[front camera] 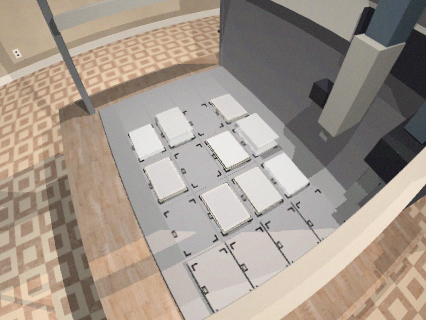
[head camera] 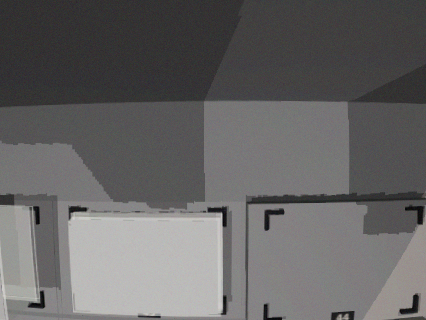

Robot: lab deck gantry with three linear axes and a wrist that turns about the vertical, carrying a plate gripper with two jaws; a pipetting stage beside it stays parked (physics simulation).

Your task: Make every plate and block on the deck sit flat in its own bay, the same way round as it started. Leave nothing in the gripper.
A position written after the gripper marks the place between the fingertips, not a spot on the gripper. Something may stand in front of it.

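Note:
Bay 22 point(front camera: 201, 170), bay 24 point(front camera: 254, 248), bay 44 point(head camera: 320, 252) in sight. Gripper point(front camera: 362, 189) visible too.

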